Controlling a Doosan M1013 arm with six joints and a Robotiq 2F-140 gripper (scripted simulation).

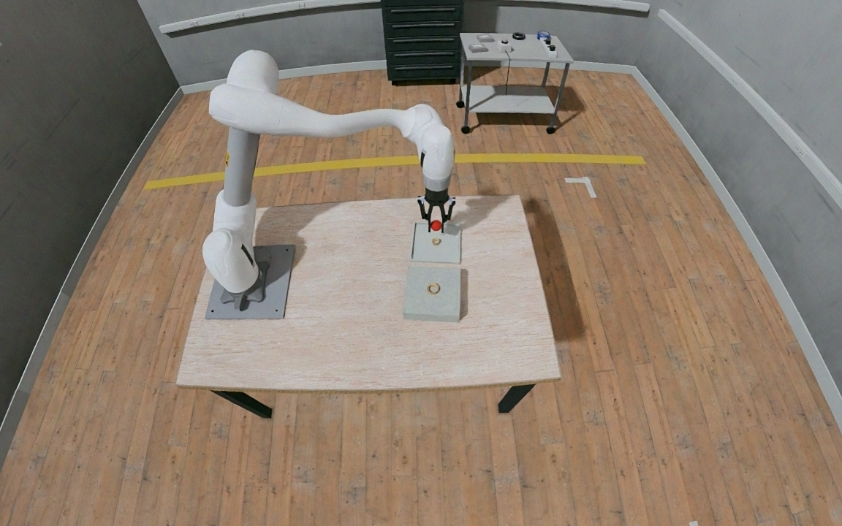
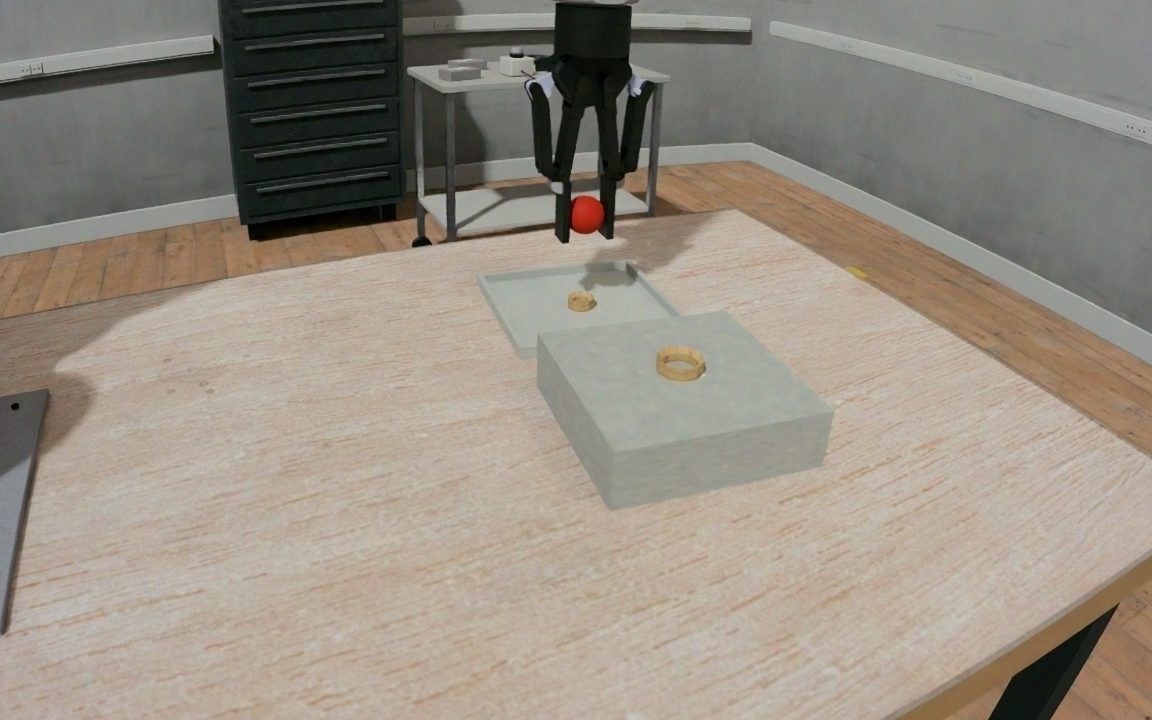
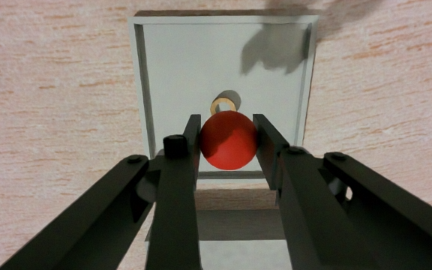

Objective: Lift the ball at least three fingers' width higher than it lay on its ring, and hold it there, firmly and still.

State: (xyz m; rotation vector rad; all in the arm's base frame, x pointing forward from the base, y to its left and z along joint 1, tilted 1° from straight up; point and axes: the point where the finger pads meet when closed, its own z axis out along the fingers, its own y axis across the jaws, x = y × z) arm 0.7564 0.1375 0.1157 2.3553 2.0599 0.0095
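My hand is 10 mm above the red ball. The rest, counted from my hand: shallow grey tray 110 mm below.
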